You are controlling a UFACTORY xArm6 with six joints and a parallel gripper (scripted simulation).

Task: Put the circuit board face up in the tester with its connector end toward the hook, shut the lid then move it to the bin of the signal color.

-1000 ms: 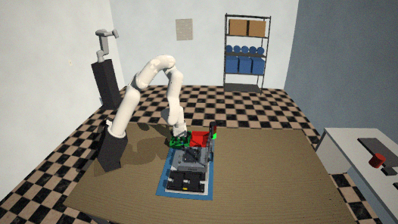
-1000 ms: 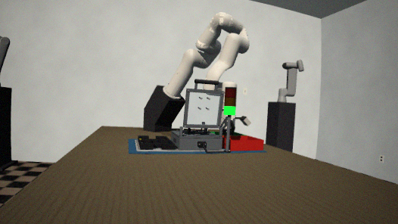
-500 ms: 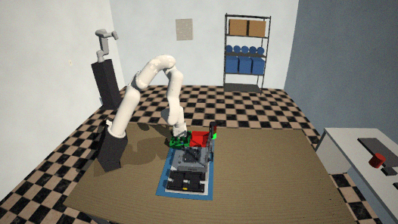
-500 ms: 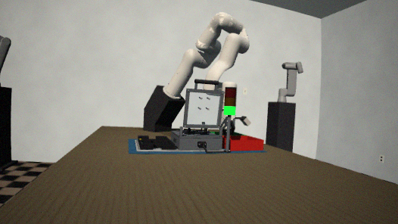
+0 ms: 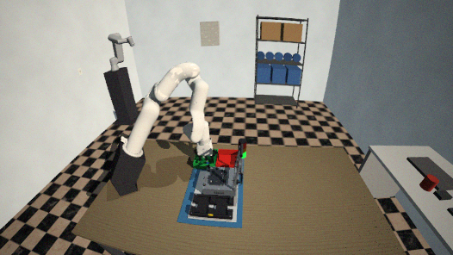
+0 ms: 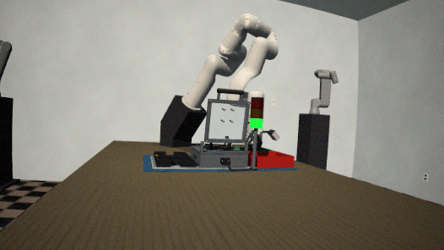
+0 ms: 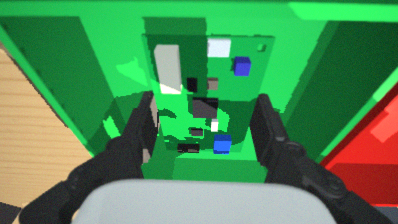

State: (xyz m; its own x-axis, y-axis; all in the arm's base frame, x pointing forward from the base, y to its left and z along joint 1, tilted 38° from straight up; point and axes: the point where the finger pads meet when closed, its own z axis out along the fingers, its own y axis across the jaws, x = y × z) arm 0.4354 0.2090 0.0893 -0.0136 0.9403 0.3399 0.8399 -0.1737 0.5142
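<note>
Now: hand right at the green bin. Also, from my hand: green circuit board 1 cm below; black latch hook 5 cm ahead, 14 cm to the right, 7 cm above; red bin 15 cm ahead.
</note>
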